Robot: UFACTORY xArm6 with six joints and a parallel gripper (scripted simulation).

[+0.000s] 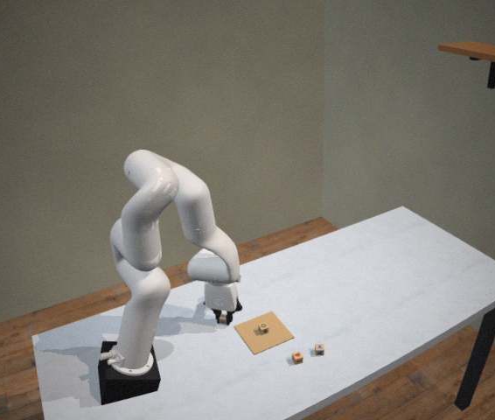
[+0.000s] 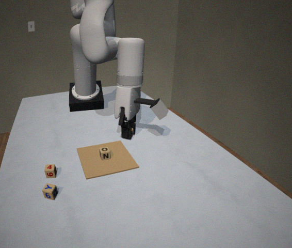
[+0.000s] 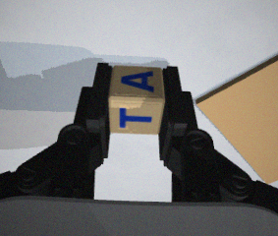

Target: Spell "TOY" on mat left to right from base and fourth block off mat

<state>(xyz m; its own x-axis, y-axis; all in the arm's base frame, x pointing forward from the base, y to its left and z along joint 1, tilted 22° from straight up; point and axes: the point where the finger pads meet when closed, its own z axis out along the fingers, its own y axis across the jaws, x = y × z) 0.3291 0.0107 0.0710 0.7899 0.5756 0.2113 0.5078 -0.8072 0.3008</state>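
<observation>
My gripper is now 6 cm short of the tan mat, 12 cm to the left of it and 2 cm above it. Also, from my hand: Y block 12 cm ahead, 30 cm to the right, 1 cm below.
</observation>
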